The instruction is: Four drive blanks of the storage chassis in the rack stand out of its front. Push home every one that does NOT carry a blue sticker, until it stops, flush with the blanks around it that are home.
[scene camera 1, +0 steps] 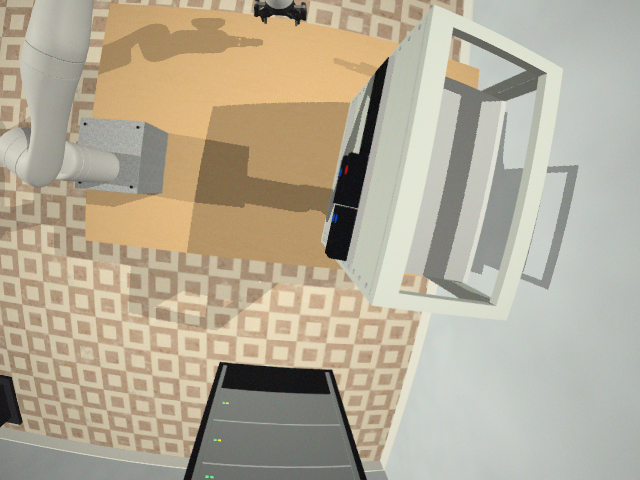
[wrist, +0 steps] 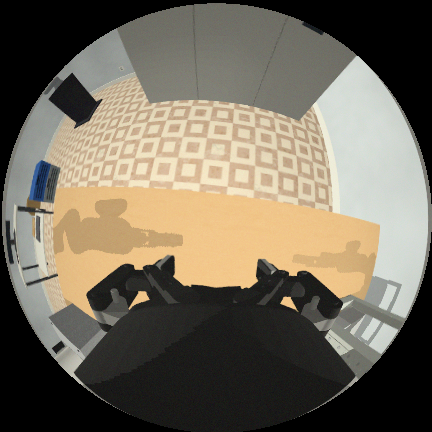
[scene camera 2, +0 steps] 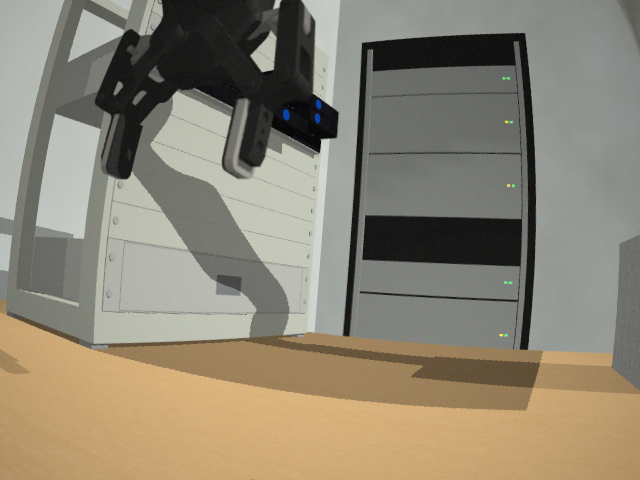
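Pixels of known places: gripper, fingertip midpoint: [scene camera 1: 281, 22] [wrist: 215, 266] [scene camera 2: 168, 175]; arm's base, link origin: [scene camera 1: 105, 167].
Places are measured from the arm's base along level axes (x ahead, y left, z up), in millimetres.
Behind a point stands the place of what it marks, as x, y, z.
Note:
The white rack [scene camera 1: 417, 155] @[720, 59, 409] [scene camera 2: 98, 248] @[728, 318, -70] stands at the table's right end in the scene camera 1 view. Its black storage chassis [scene camera 2: 310, 142] @[671, -110, 179] has black blanks standing out of the front. One protruding block [scene camera 1: 341, 237] @[653, -102, 253] [scene camera 2: 329, 122] @[636, -112, 218] at the far end in the scene camera 2 view shows two blue stickers [scene camera 2: 318, 104] @[640, -65, 239], one above the other. Another blue sticker [scene camera 2: 286, 114] @[648, 33, 183] shows closer to the gripper. A red mark [scene camera 1: 346, 169] @[649, 36, 240] shows beside a blue one. My gripper [scene camera 1: 281, 22] @[459, 489, -35] [scene camera 2: 178, 173] @[459, 489, -35] [wrist: 215, 266] @[459, 489, -35] is open and empty, off to the rack's side, hiding part of the chassis in the scene camera 2 view.
The wooden table [scene camera 1: 284, 77] @[488, 373, -192] [scene camera 2: 258, 439] @[427, 422, -192] [wrist: 225, 225] @[481, 530, -193] carries a grey block [scene camera 1: 111, 155] @[32, 34, 24] [wrist: 75, 320] @[4, 140, -115] near the arm. A dark equipment rack [scene camera 1: 276, 379] [scene camera 2: 444, 54] stands beyond the table. Grey cabinets [wrist: 220, 60] stand across the floor.

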